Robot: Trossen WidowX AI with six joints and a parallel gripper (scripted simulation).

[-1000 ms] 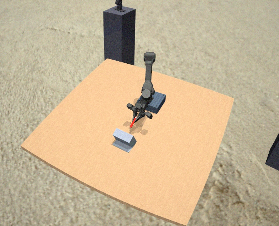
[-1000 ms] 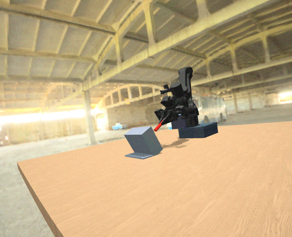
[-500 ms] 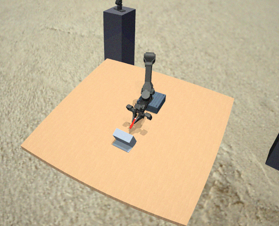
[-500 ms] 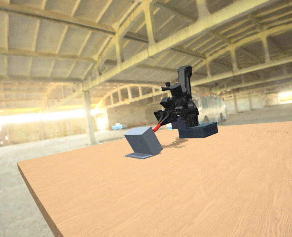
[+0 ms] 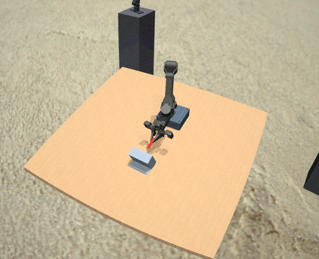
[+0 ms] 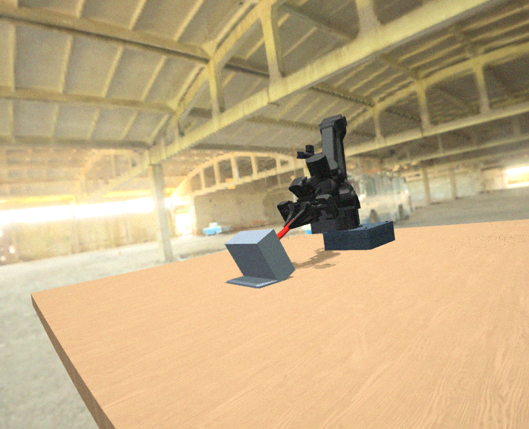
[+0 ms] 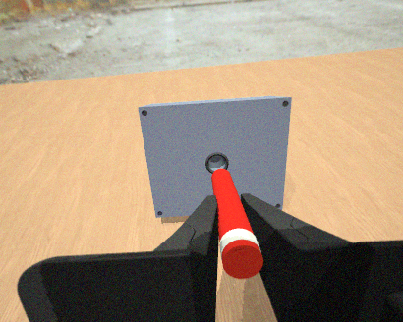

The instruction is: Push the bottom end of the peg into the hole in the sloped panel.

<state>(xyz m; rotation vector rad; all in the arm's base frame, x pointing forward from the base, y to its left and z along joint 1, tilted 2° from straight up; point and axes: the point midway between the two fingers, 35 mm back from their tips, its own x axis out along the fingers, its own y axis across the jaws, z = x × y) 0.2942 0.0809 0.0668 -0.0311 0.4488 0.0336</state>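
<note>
Right now my gripper tip is 10 cm short of the sloped panel and 5 cm above it. Round my gripper tip: red peg 2 cm behind, 1 cm above.
</note>
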